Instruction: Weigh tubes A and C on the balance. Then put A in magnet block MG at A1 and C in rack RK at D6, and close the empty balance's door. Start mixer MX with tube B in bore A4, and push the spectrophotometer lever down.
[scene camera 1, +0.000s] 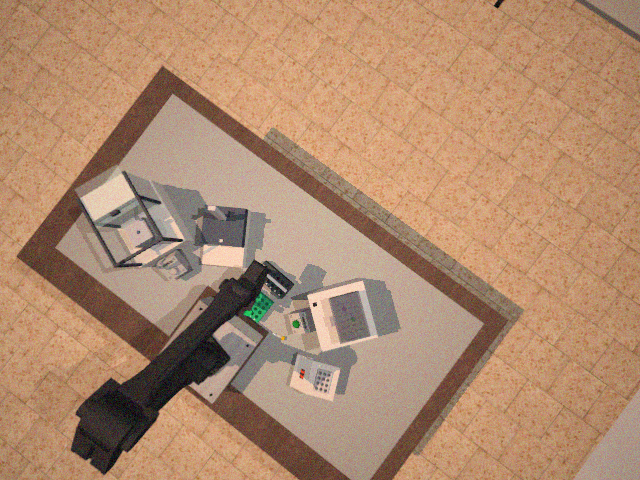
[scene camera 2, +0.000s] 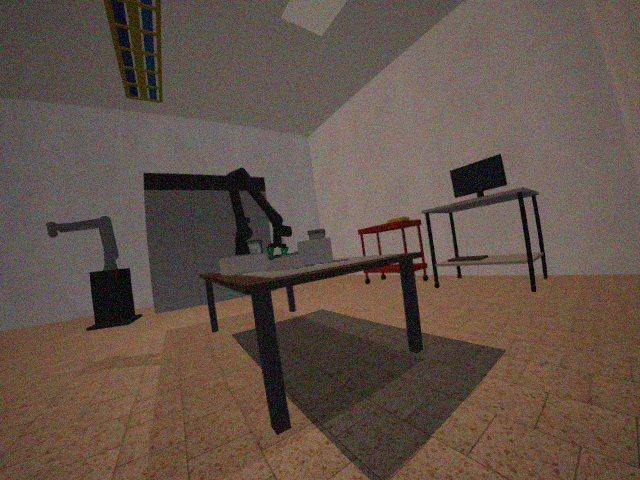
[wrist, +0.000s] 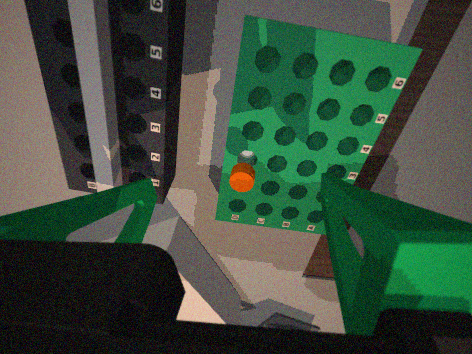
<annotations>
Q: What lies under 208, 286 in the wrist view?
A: A spectrophotometer.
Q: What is the gripper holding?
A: Nothing.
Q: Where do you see the gripper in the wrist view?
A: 232, 185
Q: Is the gripper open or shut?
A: Open.
</annotations>
